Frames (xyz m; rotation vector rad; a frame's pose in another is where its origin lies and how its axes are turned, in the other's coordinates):
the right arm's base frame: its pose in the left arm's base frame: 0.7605 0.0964 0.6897 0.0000 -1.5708 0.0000
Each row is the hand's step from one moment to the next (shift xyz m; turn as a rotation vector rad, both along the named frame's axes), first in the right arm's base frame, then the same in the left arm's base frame.
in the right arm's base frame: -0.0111 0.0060 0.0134 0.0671 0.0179 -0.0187
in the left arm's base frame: -0.0134 0.0060 -0.0111 0.0187 0.0179 0.0671
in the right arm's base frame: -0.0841 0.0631 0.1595 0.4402 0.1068 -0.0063
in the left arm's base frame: -0.1595 0.0631 -0.0841 0.0063 0.1068 0.4402
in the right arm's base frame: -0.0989 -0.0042 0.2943 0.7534 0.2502 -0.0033
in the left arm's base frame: -0.2943 -0.0042 -0.0989 0.0033 0.2502 0.7534
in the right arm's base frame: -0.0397 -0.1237 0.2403 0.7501 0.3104 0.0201
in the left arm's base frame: -0.2403 -0.1237 -0.0397 -0.0201 0.3104 0.7501
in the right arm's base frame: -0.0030 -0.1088 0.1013 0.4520 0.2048 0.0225
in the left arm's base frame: -0.1013 -0.1088 -0.0030 -0.0225 0.2048 0.4520
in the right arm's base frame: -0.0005 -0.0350 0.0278 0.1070 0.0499 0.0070
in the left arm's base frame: -0.0278 -0.0350 -0.0005 -0.0070 0.0499 0.1070
